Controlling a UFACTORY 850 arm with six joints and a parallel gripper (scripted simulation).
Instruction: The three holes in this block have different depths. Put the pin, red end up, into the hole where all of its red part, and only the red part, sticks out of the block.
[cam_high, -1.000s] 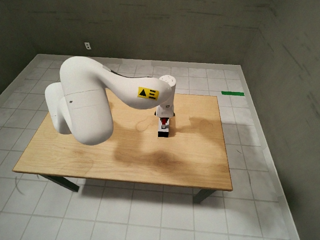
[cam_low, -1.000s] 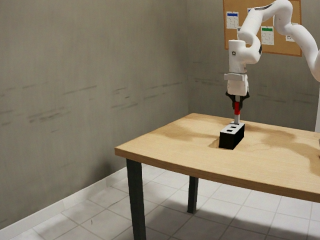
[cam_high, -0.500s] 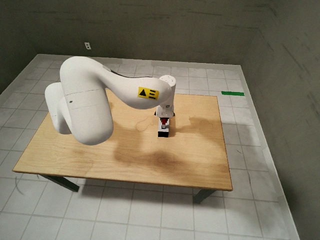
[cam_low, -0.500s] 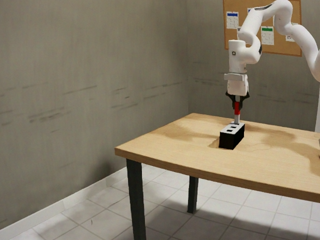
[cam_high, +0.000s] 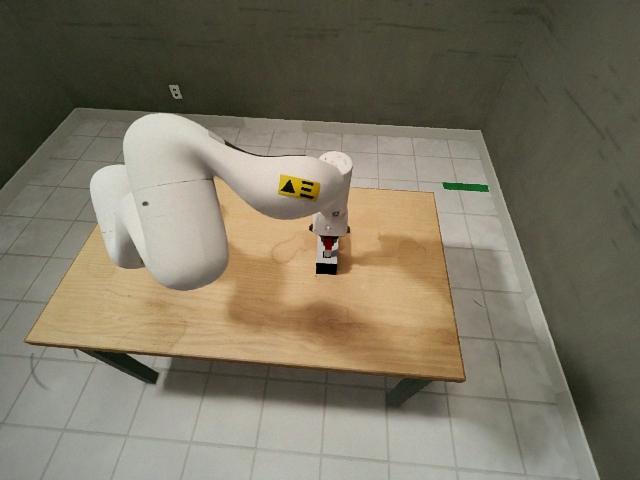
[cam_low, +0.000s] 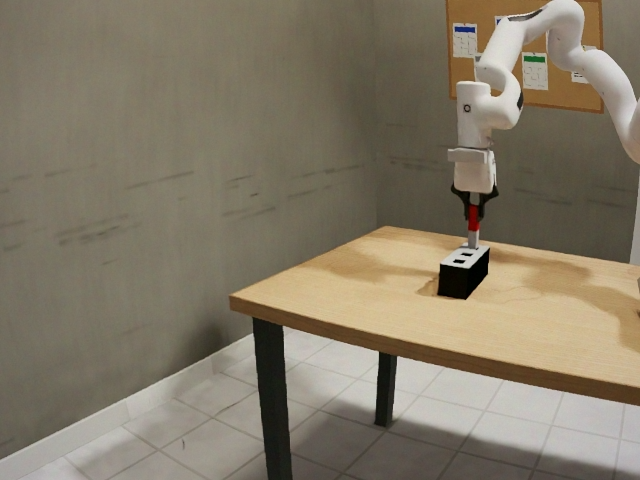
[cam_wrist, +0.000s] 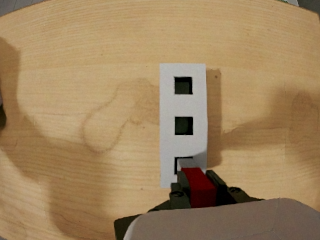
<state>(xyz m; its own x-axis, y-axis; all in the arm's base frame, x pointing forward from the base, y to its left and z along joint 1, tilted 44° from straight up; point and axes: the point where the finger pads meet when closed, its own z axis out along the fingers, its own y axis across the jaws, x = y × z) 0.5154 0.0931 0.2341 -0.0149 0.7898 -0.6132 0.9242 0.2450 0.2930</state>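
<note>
My hand is 130 mm above the black block and 60 mm to the right of it. The rest, counted from my hand: pin 10 mm below.
</note>
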